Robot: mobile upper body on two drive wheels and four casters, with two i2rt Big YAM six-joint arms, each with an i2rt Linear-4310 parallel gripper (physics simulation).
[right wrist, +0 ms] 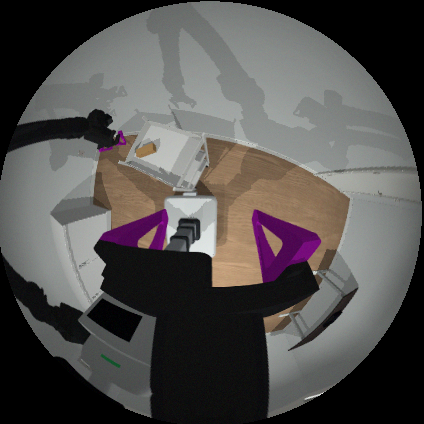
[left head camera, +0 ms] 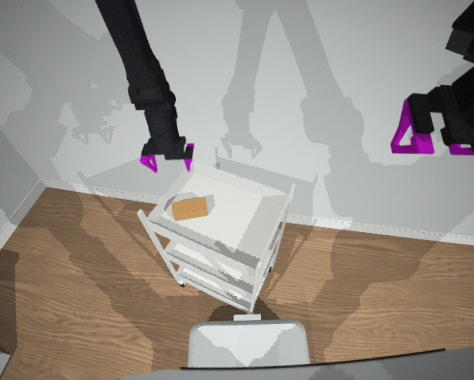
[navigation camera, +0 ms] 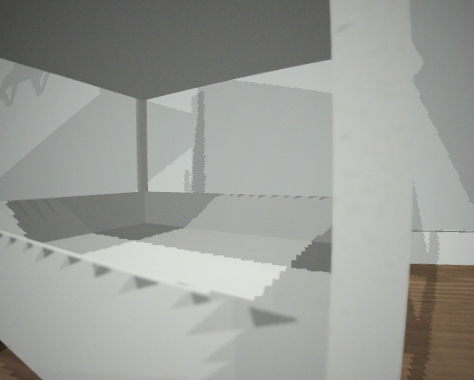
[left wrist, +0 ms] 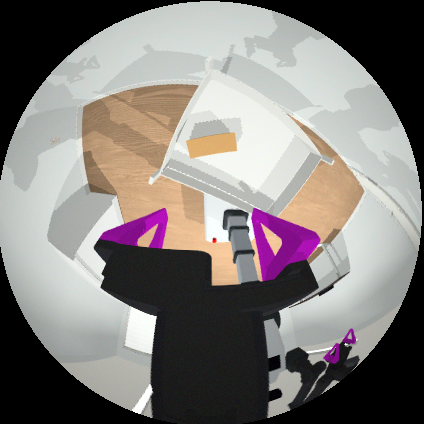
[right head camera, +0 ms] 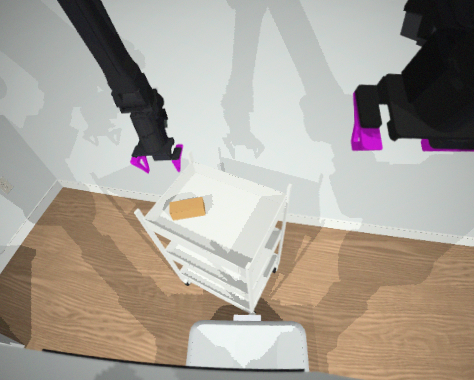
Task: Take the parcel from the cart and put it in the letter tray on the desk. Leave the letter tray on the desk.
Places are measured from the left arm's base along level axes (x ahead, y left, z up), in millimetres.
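Pixels of known places: left gripper, between the fingertips: (right wrist: 118, 145) (left head camera: 172, 170) (left wrist: 209, 212) (right head camera: 163, 171); right gripper, between the fingertips: (right wrist: 209, 213) (left head camera: 422, 149) (right head camera: 388, 145).
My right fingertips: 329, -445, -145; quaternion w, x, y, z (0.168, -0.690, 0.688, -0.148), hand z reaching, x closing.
Note:
Behind a point stands the place of what it marks, as x, y, z.
An orange-brown box-shaped parcel (left head camera: 190, 208) @[624, -14, -695] (right head camera: 187, 208) @[623, -16, -695] (left wrist: 212, 145) @[637, -10, -695] (right wrist: 146, 150) @[626, -32, -695] lies flat on the top tray of the white three-tier cart (left head camera: 235, 200) @[696, -181, -747] (right head camera: 230, 200) @[696, -170, -747] (left wrist: 260, 130) @[695, -160, -747] (right wrist: 175, 152) @[605, -214, -747] (navigation camera: 370, 150), toward its left side. My left gripper (left head camera: 172, 171) @[594, 0, -460] (right head camera: 164, 171) @[594, 0, -460] (left wrist: 209, 212) @[594, 0, -460] is open and empty. In the head views it appears above and left of the parcel, apart from it. My right gripper (left head camera: 440, 152) (right head camera: 407, 149) @[329, -445, -145] (right wrist: 209, 213) @[329, -445, -145] is open and empty, far to the right of the cart. I cannot make out the letter tray.
The cart stands right against the front of my pale base (left head camera: 250, 345) @[212, -233, -1150] (right head camera: 247, 345) @[215, -229, -1151] (right wrist: 205, 210) @[182, -384, -1150], with a wall behind it. A white cabinet (right wrist: 85, 245) @[-219, 1098, -816] stands at the left in the right wrist view. Furniture with pale legs and a dark brown panel (right wrist: 330, 320) @[-1509, -2500, -448] stands at the lower right there.

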